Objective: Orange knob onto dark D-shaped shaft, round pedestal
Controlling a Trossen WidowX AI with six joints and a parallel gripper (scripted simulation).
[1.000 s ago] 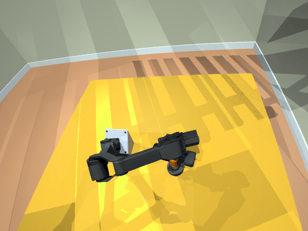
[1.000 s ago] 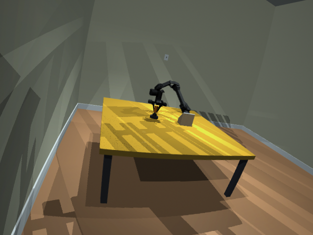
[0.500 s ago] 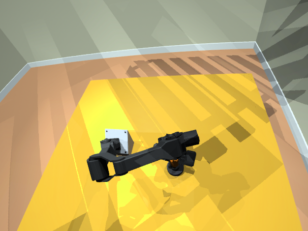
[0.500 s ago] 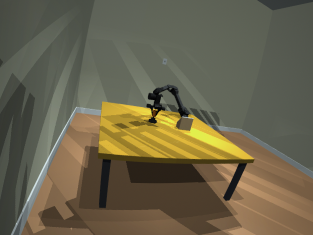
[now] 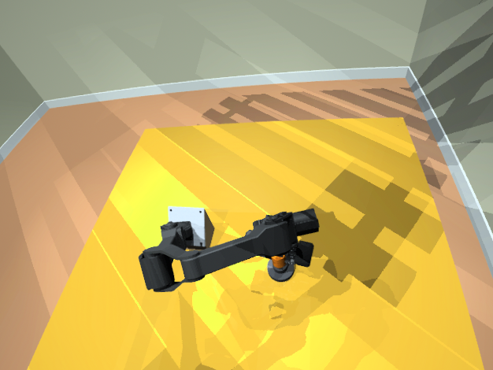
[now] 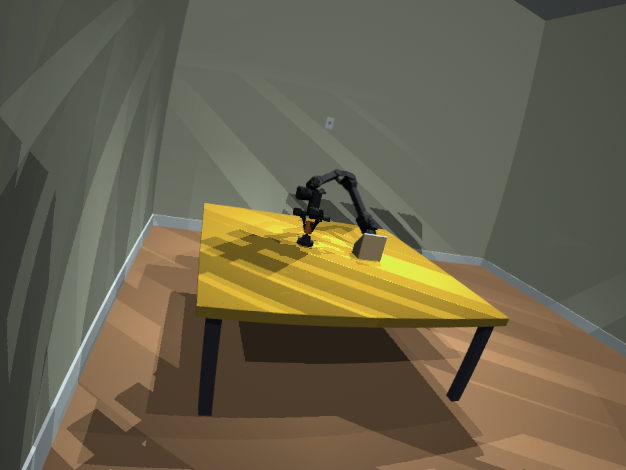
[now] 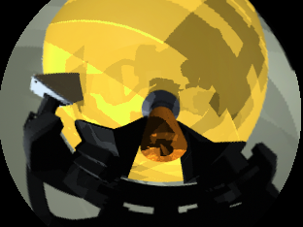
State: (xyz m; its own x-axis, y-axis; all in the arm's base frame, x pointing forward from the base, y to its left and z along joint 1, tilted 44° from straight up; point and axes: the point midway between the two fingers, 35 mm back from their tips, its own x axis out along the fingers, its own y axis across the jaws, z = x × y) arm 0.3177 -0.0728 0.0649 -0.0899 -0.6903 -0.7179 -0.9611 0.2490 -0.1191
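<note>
My gripper tip is 2 cm below the orange knob. Round my gripper tip: round dark pedestal: 4 cm below.
</note>
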